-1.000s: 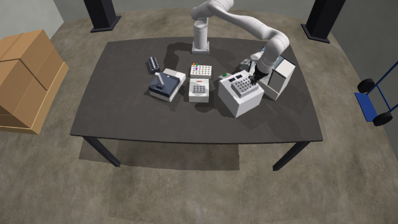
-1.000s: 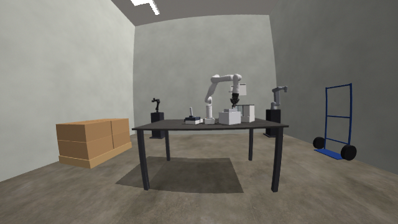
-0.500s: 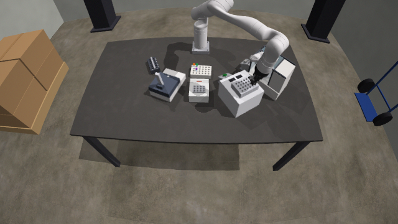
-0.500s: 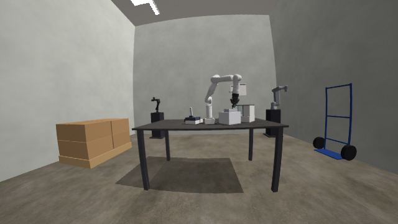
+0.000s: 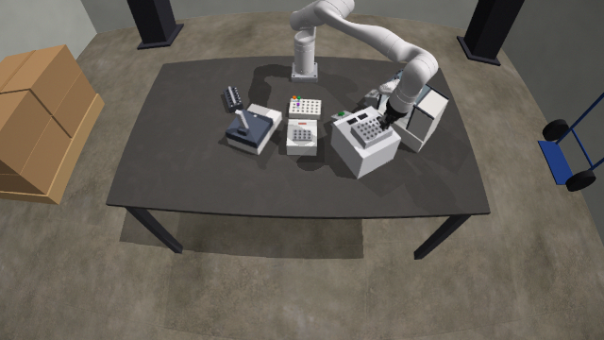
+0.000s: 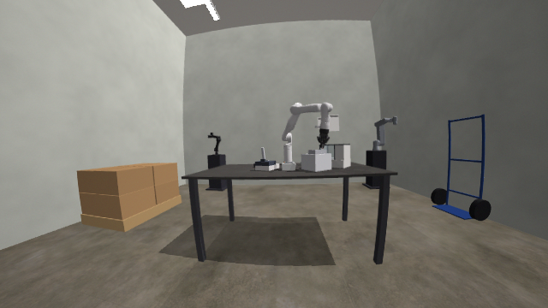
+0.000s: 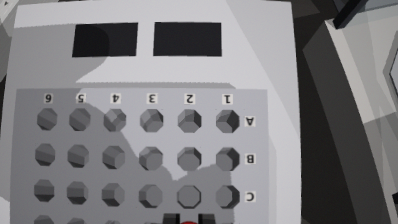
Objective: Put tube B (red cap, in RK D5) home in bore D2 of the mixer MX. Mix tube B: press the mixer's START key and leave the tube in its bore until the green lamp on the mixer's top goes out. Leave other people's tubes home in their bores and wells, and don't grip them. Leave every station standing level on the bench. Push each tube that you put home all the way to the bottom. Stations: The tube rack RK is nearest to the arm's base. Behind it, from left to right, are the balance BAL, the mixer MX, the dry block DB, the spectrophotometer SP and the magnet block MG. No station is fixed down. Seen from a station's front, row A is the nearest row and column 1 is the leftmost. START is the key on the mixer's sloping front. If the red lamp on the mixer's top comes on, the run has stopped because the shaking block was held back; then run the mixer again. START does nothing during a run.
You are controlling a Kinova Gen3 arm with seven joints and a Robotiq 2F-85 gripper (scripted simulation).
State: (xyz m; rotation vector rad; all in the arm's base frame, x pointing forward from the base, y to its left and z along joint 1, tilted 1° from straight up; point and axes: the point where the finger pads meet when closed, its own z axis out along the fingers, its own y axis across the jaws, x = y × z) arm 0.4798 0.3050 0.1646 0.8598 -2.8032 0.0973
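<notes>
The grey bore block is 10 mm behind my hand, 40 mm to the right of it and 50 mm below it. Also, from my hand: dry block DB 70 mm behind, 290 mm to the right, 170 mm below; then tube rack RK 220 mm behind, 280 mm to the right, 180 mm below; then START key 160 mm behind, 140 mm to the right, 130 mm below.
</notes>
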